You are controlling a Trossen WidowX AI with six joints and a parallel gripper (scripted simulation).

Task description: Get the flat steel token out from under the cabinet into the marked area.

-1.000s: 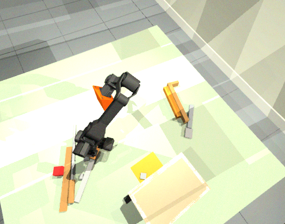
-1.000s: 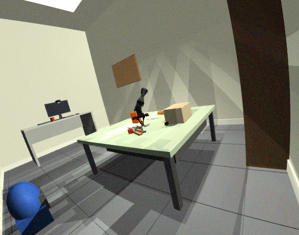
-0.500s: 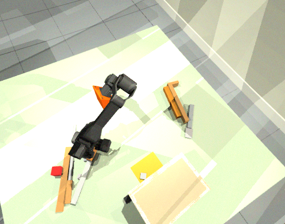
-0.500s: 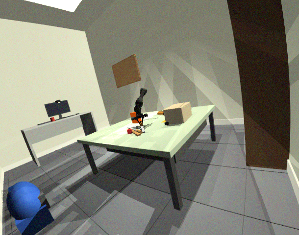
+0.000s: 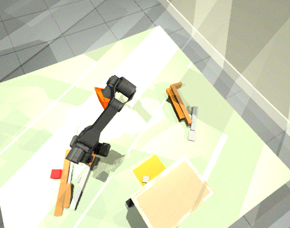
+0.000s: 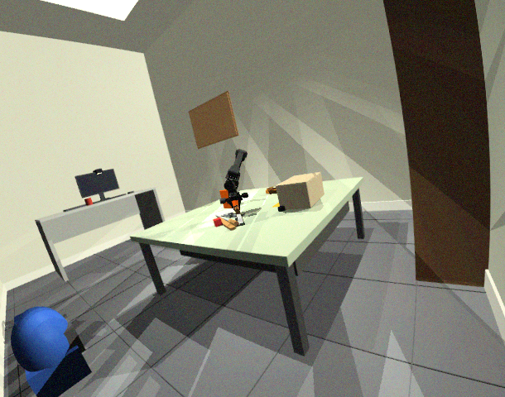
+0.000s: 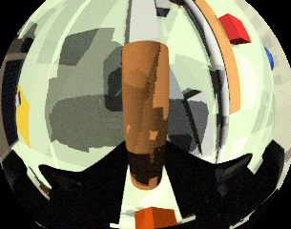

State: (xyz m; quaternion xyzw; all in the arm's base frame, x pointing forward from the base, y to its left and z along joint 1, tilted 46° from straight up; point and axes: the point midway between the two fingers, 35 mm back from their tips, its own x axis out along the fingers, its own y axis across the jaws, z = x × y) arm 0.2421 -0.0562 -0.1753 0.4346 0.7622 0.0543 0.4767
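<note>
Right now the short bar is 30 mm behind my gripper tip, 60 mm to the right of it and 20 mm below it. From my gripper tip the other things lie so: long wooden stick (80 mm ahead, 180 mm to the right, 20 mm below); then red cube (40 mm ahead, 200 mm to the right, 10 mm below); then small grey cube (110 mm ahead, 110 mm to the right, 10 mm below).
</note>
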